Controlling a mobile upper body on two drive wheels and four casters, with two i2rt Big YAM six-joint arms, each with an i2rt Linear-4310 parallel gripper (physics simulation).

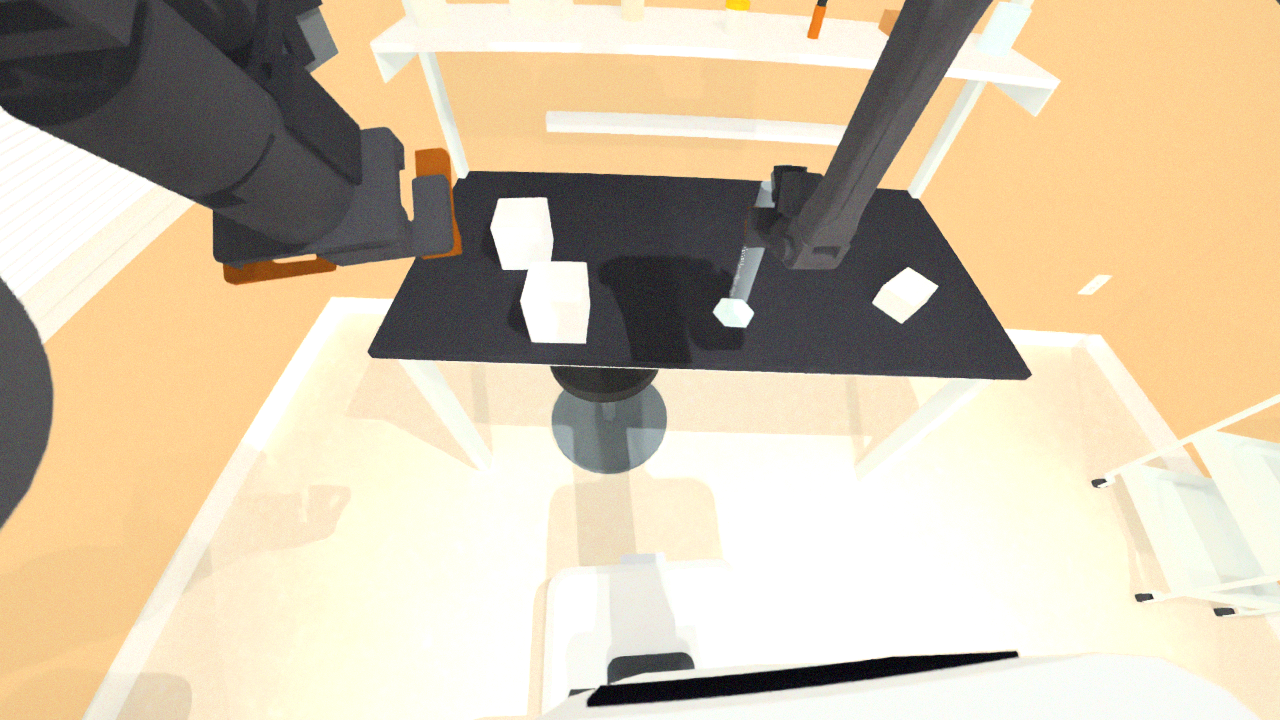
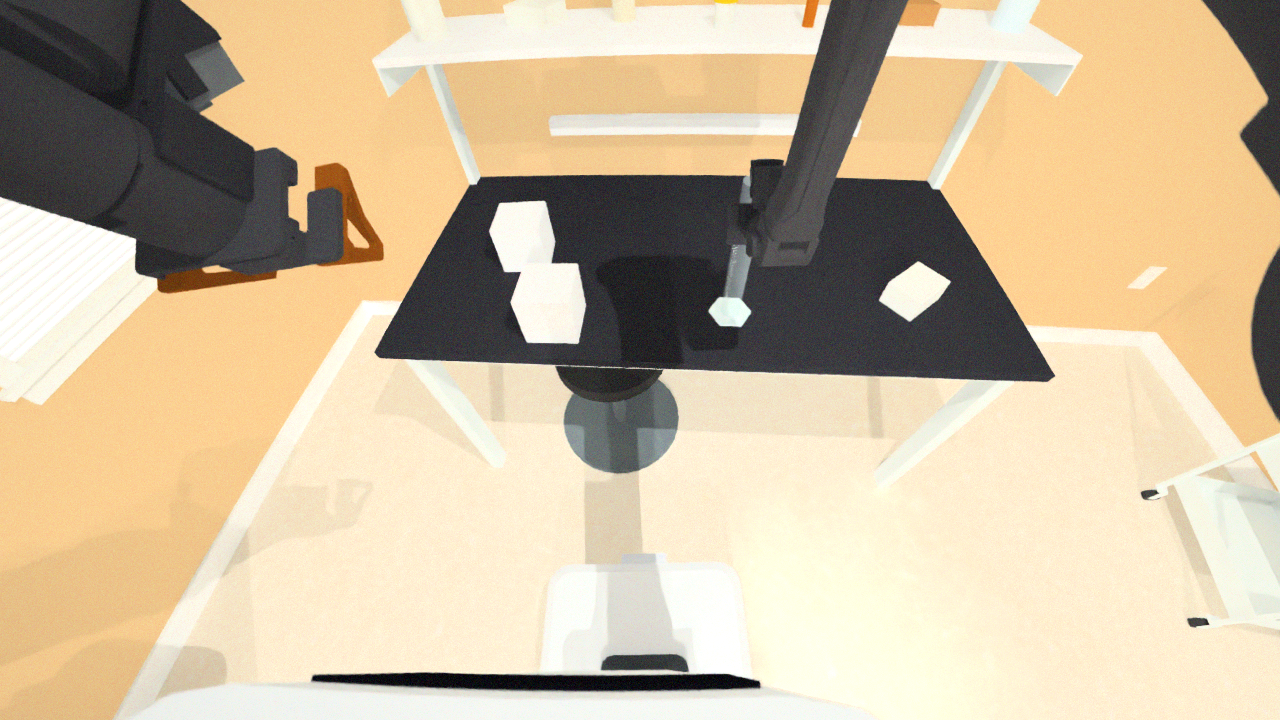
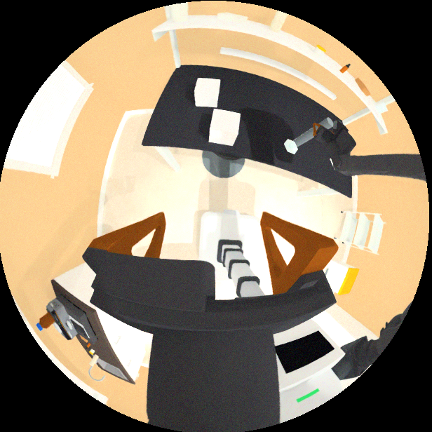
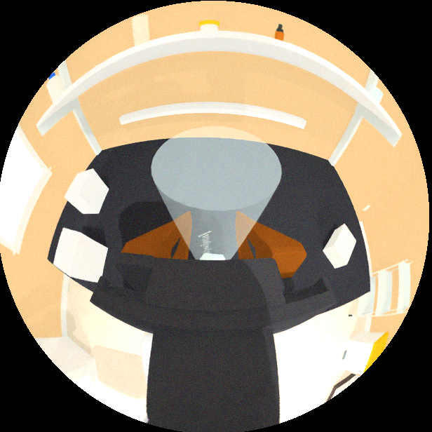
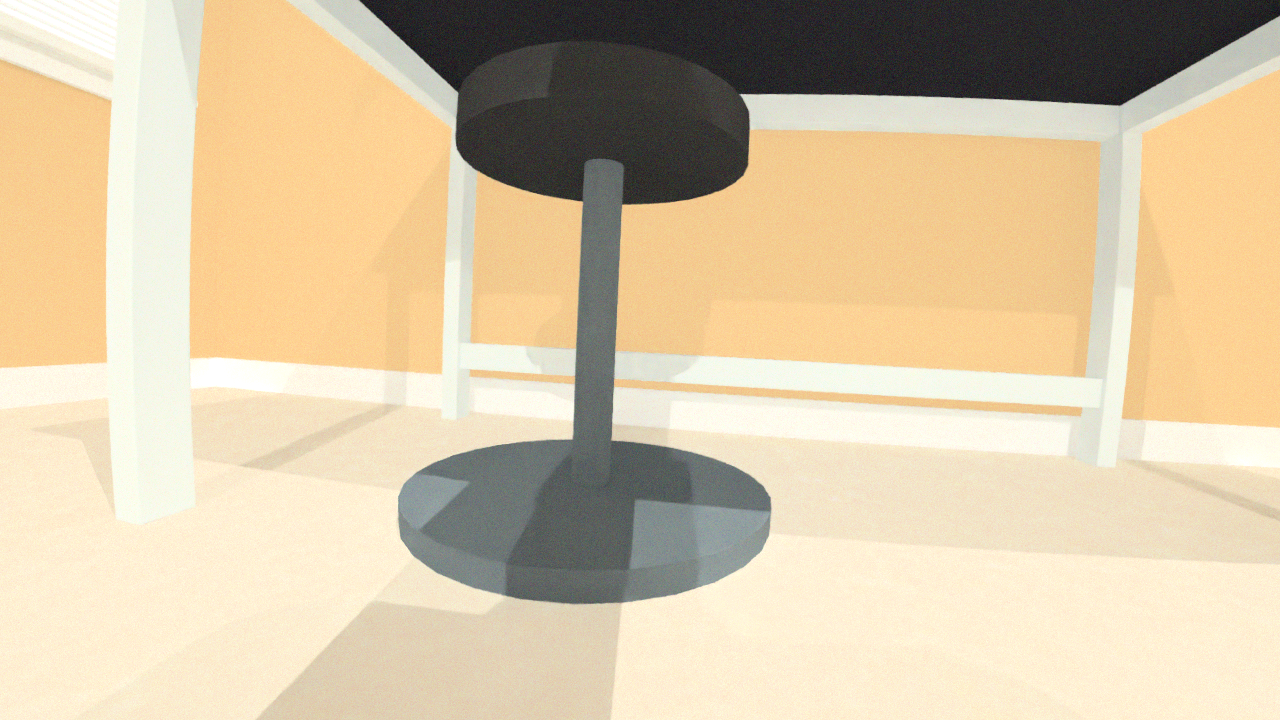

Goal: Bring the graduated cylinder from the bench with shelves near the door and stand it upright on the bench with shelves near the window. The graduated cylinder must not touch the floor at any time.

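Frame: origin at the left arm's base, x ahead, y left, z up, level; metres.
Seen in the pictures: left gripper, fingertip midpoint: (image 1: 396, 253) (image 2: 327, 261); right gripper, fingertip midpoint: (image 1: 757, 219).
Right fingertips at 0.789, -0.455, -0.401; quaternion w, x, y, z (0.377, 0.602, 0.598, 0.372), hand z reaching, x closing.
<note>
Offsets run from my right fingertips to a thing's top centre, as dx, dy, dz. Level surfaces: height alone.
The clear graduated cylinder @(-0.023, +0.001, +0.089) (image 1: 747, 268) (image 2: 736, 268) (image 3: 306, 138) (image 4: 216, 170) is upright over the black bench top @(dz -0.247) (image 1: 626, 198) (image 2: 626, 198) (image 3: 185, 115) (image 4: 310, 175), right of its middle. My right gripper (image 1: 759, 225) (image 2: 741, 225) (image 3: 316, 125) (image 4: 213, 216) is shut on its upper part. The pale hexagonal foot has a shadow beside it; whether it touches the top I cannot tell. A window is at the left, beside this bench. My left gripper (image 1: 353, 255) (image 3: 212, 217) is open and empty, left of the bench.
Two white boxes @(+0.211, +0.509, -0.117) (image 1: 523, 232) @(-0.036, +0.408, -0.117) (image 1: 556, 302) stand on the bench's left half and one white box @(+0.003, -0.438, -0.189) (image 1: 904, 295) at its right. A shelf @(dz +0.210) (image 1: 680, 40) with bottles runs above the back. A stool (image 1: 608, 425) (image 5: 599, 125) is under the front edge. A white cart (image 1: 1154, 510) stands at the right.
</note>
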